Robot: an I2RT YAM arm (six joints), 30 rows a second.
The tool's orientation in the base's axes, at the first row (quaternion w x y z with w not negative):
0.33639, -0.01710, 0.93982, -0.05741
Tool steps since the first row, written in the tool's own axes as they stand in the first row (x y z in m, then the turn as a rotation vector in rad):
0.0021, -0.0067, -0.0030, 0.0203, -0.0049, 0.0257
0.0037, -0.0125, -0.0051, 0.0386, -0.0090, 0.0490
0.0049, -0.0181, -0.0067, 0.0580, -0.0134, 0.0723
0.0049, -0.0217, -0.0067, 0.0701, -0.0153, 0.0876
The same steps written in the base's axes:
-0.0036, -0.0065, 0.0018, 0.0006, -0.0088, -0.0319
-0.0062, -0.0122, 0.0031, 0.0012, -0.0164, -0.0608
-0.0082, -0.0177, 0.0042, 0.0009, -0.0244, -0.0904
-0.0082, -0.0212, 0.0046, 0.0013, -0.0286, -0.1096

